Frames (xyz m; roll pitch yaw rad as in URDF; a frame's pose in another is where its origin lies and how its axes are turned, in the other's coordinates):
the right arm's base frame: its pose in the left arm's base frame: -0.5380 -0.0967 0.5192 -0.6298 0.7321 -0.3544
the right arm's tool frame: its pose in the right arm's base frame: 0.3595 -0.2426 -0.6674 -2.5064 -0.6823 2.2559
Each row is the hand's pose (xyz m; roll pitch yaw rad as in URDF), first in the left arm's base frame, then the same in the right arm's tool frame.
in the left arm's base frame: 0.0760 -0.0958 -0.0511 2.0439 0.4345 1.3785
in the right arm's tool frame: 0.5230 0.1738 -0.8191 -2.7113 0.2419 0.8800
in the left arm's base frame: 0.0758 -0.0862 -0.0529 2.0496 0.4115 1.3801
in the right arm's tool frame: 0.5308 0.1797 -0.8193 -2.7119 0.2394 0.8564
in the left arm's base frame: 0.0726 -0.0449 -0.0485 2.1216 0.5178 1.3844
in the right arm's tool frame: 0.5695 0.1947 -0.8159 -2.6158 0.2395 0.9659
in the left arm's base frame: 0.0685 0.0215 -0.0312 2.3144 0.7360 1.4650
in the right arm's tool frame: 0.6363 0.2095 -0.8102 -2.4237 0.1794 1.1905
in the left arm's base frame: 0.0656 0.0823 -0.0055 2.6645 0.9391 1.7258
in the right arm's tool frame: 0.7020 0.2143 -0.8044 -2.2459 0.0278 1.4113
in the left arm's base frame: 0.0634 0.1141 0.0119 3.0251 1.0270 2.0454
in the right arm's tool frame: 0.7380 0.2134 -0.8002 -2.1581 -0.1109 1.5514
